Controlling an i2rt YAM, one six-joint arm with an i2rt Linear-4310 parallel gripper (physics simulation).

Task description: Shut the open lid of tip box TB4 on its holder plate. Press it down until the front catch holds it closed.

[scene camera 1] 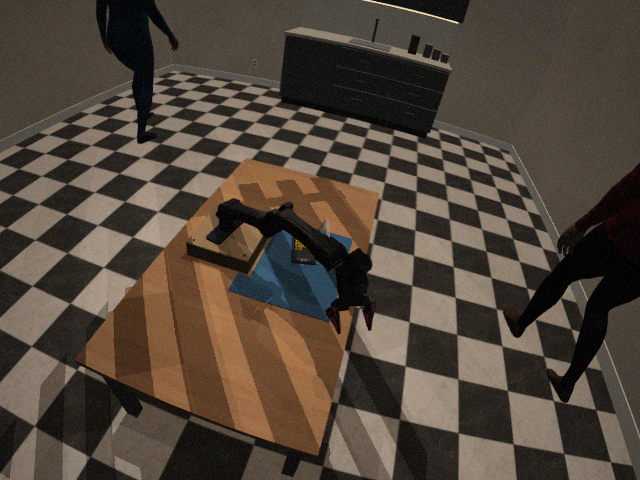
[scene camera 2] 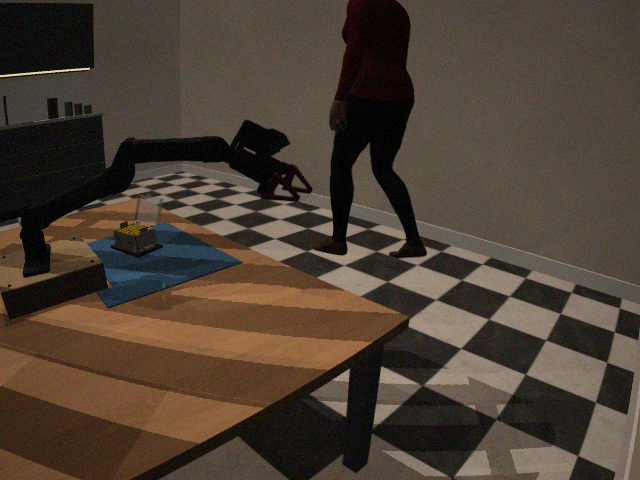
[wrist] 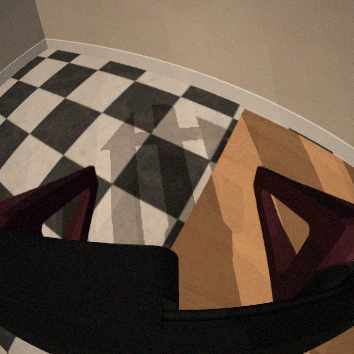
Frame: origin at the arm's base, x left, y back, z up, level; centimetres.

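Seen in the pictures: gripper, between the fingertips: [scene camera 1: 354, 332] [scene camera 2: 305, 195] [wrist: 175, 174]; arm's base, origin of its link: [scene camera 1: 226, 228] [scene camera 2: 38, 260].
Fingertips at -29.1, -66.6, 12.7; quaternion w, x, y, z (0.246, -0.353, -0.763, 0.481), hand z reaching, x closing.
Offsets run from my fingertips to a thing's top centre, as dx, dy, dz. "*": to the spot under its first point. Level surfaces: height alone.
The tip box TB4 {+42.8, +35.8, -13.2} [scene camera 1: 301, 245] [scene camera 2: 135, 239], with yellow tips inside, sits upright on its dark holder plate {* +34.9, +36.5, -18.9} [scene camera 2: 138, 253]. Its clear lid {+45.8, +29.9, -4.4} [scene camera 1: 326, 226] [scene camera 2: 148, 210] stands open, roughly upright, along one side of the box. The arm hides part of the box and lid in scene camera 1. The front catch is too small to make out. My gripper [scene camera 1: 354, 329] [scene camera 2: 305, 195] [wrist: 175, 174] is open and empty. It hangs well above table height, near the table's long edge, apart from the box. The box does not show in the wrist view.
The blue mat {dz -19.7} [scene camera 1: 289, 284] [scene camera 2: 201, 260] lies under the holder plate on the wooden table {dz -20.1} [scene camera 1: 217, 351] [scene camera 2: 206, 392]. The arm's base block [scene camera 1: 219, 259] [scene camera 2: 56, 291] stands beside the mat. A person in red [scene camera 1: 625, 222] [scene camera 2: 377, 67] and a person in blue [scene camera 1: 129, 36] stand away from the table.
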